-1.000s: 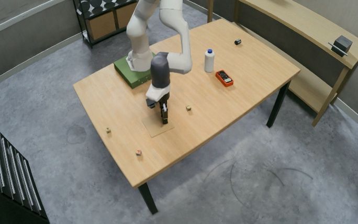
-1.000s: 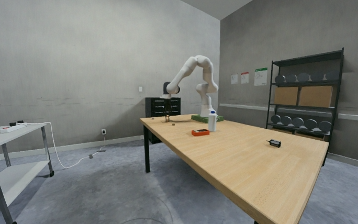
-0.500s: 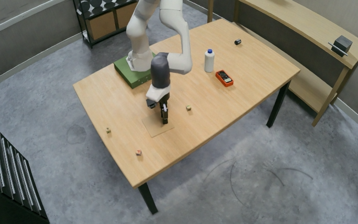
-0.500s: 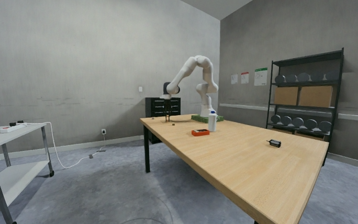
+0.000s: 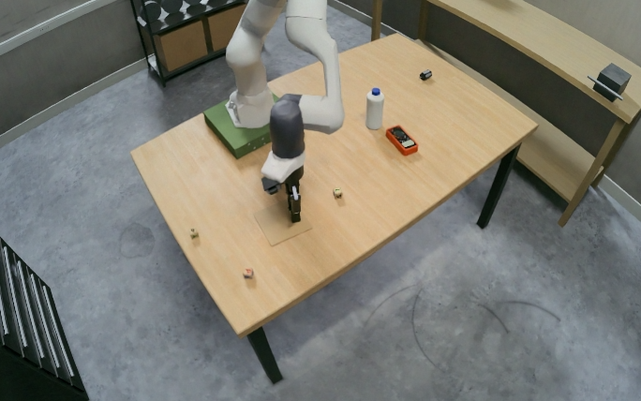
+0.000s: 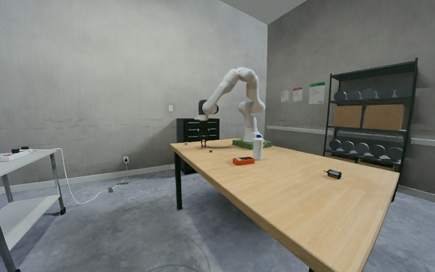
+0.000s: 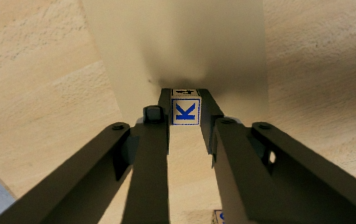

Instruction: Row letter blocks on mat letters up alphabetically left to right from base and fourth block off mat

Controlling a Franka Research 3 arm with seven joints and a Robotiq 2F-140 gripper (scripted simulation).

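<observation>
The tan mat is 4 cm to the right of my hand, 4 cm below it and 1 cm behind it. Also, from my hand: white bottle: 48 cm to the left, 19 cm behind, 4 cm above; then block: 16 cm to the left, 3 cm below, 1 cm ahead; then orange meter: 50 cm to the left, 5 cm behind, 2 cm below.
</observation>
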